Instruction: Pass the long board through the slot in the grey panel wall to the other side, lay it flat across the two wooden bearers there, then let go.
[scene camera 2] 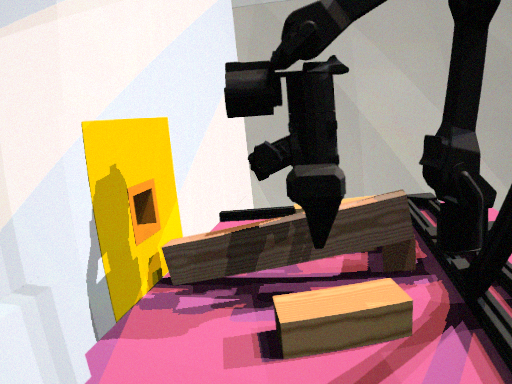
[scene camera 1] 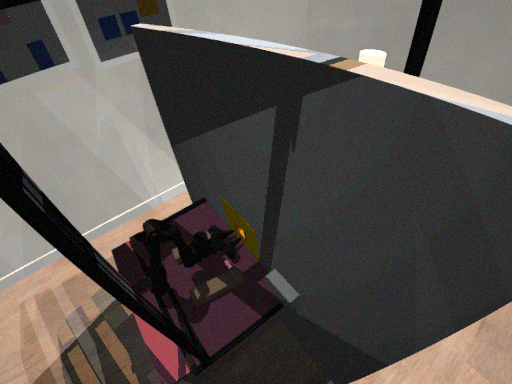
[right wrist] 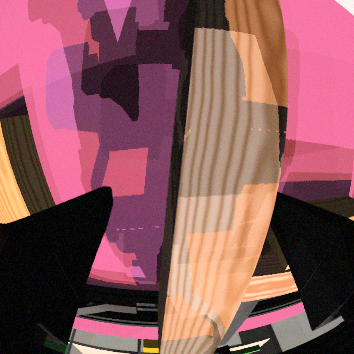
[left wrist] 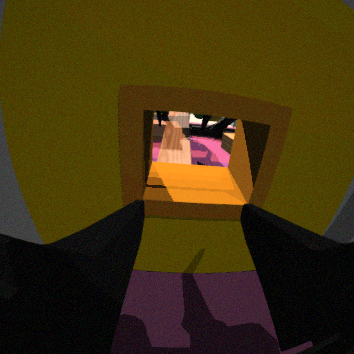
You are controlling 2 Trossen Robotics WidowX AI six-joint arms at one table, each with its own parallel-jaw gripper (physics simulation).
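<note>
The long board lies tilted in scene camera 2, its near-wall end low on the table and its far end raised on a wooden block. My right gripper points down over the board, open, with a finger on either side and gaps beside the wood. My left gripper is open and empty, facing the orange-framed slot on the wall's other side. In scene camera 1 a wooden bearer lies on the table; another block is partly hidden by the arm.
The tall grey wall divides the two sides. A yellow panel surrounds the slot. A loose wooden block lies beside the board in scene camera 2. A light grey block sits at the wall's foot.
</note>
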